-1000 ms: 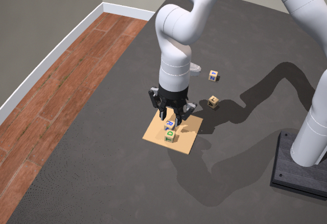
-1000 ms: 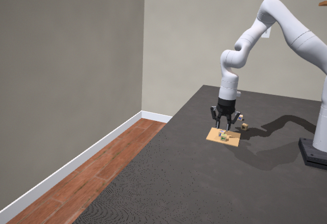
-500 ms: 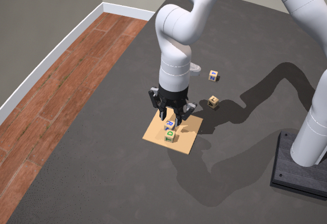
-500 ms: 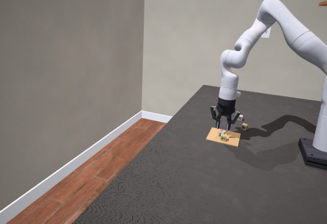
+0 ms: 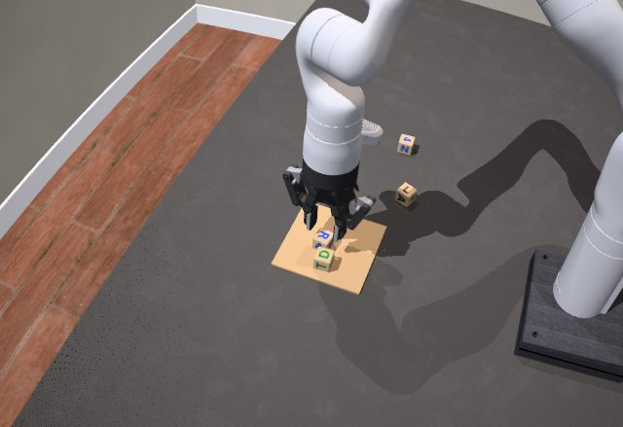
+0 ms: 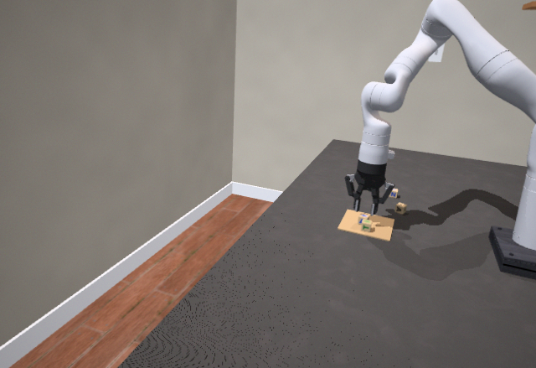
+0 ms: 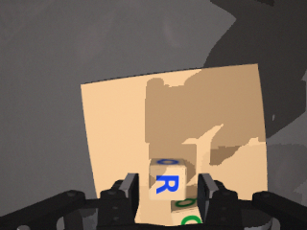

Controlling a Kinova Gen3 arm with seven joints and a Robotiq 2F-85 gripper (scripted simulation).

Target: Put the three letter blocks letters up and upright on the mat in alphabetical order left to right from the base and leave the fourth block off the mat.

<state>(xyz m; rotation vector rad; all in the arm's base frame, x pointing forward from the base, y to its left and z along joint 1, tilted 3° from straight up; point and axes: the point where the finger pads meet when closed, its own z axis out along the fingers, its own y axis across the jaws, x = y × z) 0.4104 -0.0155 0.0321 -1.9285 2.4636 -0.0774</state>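
My hand is 50 mm above the tan mat, 10 mm to the left of it and 10 mm past it.
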